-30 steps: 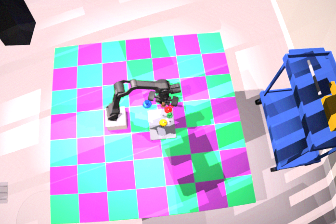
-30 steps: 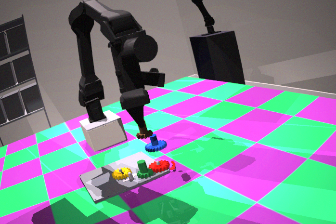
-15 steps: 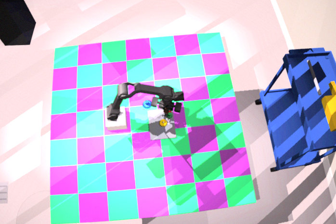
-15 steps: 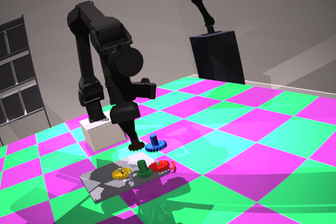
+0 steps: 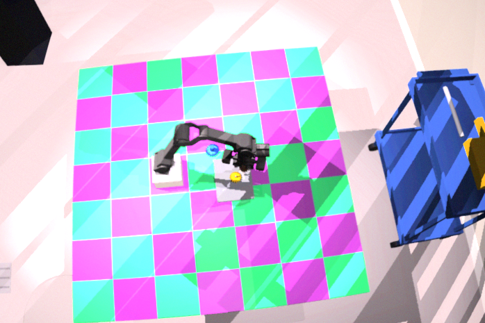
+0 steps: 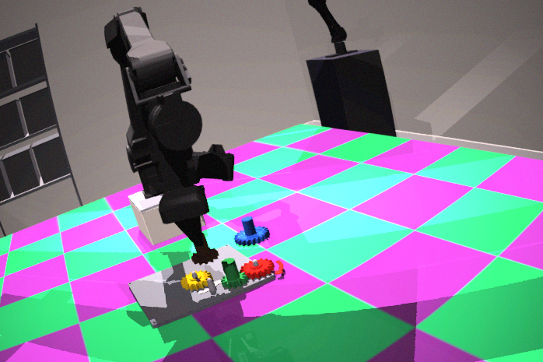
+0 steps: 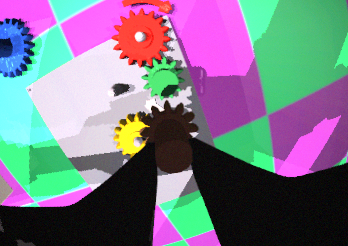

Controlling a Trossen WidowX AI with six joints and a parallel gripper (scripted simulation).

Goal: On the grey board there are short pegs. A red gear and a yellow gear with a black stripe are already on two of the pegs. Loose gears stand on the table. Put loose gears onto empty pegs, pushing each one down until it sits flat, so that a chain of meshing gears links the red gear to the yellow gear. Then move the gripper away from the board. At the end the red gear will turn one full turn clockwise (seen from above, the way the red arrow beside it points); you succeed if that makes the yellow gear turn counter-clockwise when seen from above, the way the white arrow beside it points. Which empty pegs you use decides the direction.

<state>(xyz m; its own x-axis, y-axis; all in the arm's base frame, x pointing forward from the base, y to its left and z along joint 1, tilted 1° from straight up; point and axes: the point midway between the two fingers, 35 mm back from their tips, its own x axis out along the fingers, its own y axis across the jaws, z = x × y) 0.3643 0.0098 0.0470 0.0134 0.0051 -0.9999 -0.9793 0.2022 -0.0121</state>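
My gripper tip is now 1 cm short of the green gear, 3 cm to the right of it and 6 cm above it. Also, from my gripper tip: orange gear: 1 cm below; red gear: 7 cm to the left, 7 cm below; yellow gear: 4 cm behind, 2 cm to the right, 7 cm below.
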